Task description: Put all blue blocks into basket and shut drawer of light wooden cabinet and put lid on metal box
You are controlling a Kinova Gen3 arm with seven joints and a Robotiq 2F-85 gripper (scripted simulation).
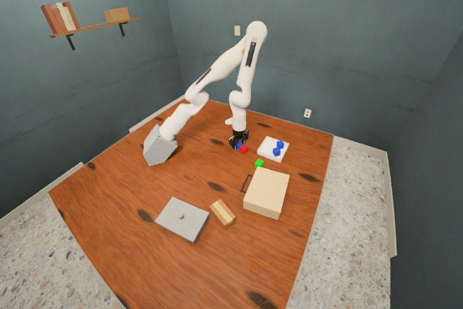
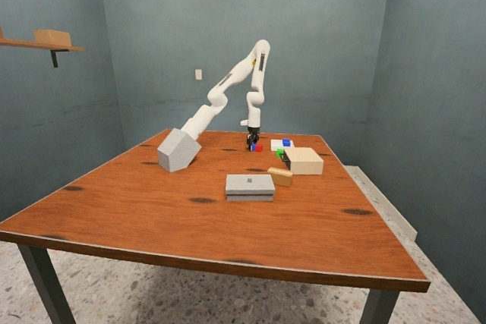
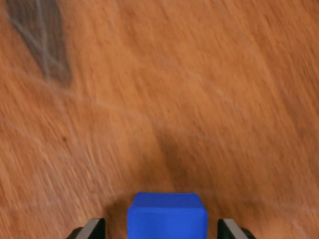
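My gripper is now 4 cm short of the red block. The rest, counted from my hand: white basket: 16 cm ahead, 13 cm to the left, 1 cm below; light wooden cabinet: 33 cm ahead, 13 cm to the right, 2 cm above; green block: 19 cm ahead, 2 cm to the right.
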